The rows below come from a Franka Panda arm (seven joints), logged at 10 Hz.
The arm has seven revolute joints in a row. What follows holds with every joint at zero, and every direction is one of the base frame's. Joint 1 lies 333.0 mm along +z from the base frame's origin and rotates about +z. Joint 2 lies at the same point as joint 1 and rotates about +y. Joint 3 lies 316.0 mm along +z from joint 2 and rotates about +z. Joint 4 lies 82.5 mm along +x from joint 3 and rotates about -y. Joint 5 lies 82.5 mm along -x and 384.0 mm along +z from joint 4 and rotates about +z. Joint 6 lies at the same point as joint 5 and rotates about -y. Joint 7 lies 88.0 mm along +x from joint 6 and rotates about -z. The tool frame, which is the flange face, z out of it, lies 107.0 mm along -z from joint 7; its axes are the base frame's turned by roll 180.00, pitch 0.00 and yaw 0.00 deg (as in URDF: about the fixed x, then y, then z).
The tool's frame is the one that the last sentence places.
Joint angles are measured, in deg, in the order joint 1, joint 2, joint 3, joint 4, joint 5, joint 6, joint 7. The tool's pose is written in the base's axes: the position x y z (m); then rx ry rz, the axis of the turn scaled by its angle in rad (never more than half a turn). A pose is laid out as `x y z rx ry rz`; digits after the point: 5 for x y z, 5 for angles.
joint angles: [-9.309 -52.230 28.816 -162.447 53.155 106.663 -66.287]
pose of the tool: 0.26936 0.14139 0.40352 -2.36621 -1.26438 -0.25218
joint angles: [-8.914 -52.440 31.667 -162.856 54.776 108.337 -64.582]
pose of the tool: 0.26664 0.15278 0.39679 -2.39505 -1.25623 -0.24869
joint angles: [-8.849 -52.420 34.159 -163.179 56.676 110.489 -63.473]
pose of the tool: 0.26636 0.16098 0.39115 -2.42127 -1.24202 -0.26536
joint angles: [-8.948 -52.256 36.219 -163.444 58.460 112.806 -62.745]
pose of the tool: 0.26748 0.16644 0.38653 -2.44546 -1.22552 -0.29133
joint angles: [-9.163 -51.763 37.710 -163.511 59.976 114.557 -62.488]
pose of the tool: 0.26932 0.17020 0.38267 -2.45814 -1.21105 -0.31072
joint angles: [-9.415 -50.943 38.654 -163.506 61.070 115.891 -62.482]
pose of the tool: 0.27168 0.17201 0.37877 -2.46447 -1.19672 -0.32059
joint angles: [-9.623 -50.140 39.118 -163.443 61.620 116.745 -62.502]
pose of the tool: 0.27383 0.17253 0.37586 -2.46791 -1.18540 -0.32297
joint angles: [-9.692 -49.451 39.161 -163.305 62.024 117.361 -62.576]
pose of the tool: 0.27594 0.17266 0.37478 -2.46665 -1.17507 -0.32778
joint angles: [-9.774 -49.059 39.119 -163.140 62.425 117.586 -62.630]
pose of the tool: 0.27741 0.17297 0.37487 -2.46284 -1.16580 -0.33233
